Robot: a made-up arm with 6 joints.
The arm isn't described. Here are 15 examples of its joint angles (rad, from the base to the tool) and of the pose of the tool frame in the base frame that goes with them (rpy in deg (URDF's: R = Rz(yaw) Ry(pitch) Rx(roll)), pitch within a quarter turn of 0, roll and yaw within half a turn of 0; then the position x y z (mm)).
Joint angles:
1: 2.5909 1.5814 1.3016 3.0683 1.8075 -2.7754
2: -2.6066 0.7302 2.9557 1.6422 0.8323 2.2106
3: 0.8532 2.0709 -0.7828 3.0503 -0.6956 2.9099
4: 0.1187 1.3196 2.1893 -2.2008 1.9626 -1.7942
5: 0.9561 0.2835 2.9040 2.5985 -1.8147 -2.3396
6: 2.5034 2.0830 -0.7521 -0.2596 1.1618 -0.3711
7: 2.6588 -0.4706 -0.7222 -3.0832 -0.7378 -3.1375
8: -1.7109 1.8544 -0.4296 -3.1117 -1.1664 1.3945
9: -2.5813 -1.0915 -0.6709 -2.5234 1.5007 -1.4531
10: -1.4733 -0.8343 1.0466 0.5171 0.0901 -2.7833
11: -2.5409 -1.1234 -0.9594 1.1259 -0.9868 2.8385
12: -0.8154 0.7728 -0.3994 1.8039 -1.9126 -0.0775
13: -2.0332 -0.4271 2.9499 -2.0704 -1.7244 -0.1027
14: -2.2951 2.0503 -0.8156 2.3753 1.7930 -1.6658
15: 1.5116 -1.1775 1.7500 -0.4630 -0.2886 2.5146
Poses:
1: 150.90 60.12 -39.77 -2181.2 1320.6 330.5
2: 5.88 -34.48 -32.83 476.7 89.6 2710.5
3: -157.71 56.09 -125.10 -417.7 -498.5 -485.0
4: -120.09 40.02 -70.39 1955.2 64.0 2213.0
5: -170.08 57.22 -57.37 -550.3 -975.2 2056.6
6: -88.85 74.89 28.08 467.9 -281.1 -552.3
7: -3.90 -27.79 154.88 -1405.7 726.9 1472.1
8: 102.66 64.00 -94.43 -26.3 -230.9 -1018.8
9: -145.77 45.52 156.50 -801.2 -349.1 1869.6
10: -43.85 -67.60 88.88 -111.4 1241.9 3044.5
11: 129.94 15.32 163.08 -976.1 -463.4 1567.7
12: -151.31 -23.16 -132.32 963.7 -1324.1 101.8
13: -103.59 25.13 -43.13 906.2 1380.6 911.7
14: 175.85 -47.41 -43.26 458.5 288.6 -98.5
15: 65.23 -26.90 -101.59 -173.3 -2440.6 1357.7
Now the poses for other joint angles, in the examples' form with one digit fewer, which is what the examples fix.
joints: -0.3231 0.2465 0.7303 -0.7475 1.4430 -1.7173
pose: -139.4 -44.7 -127.0 1533 -673 2723
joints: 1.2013 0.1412 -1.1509 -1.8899 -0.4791 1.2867
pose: 79.6 54.4 117.6 280 996 -15
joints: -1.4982 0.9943 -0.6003 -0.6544 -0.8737 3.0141
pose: 8.4 38.9 57.3 173 -938 -489
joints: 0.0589 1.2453 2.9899 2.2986 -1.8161 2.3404
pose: -126.2 20.5 -126.0 410 -139 2526
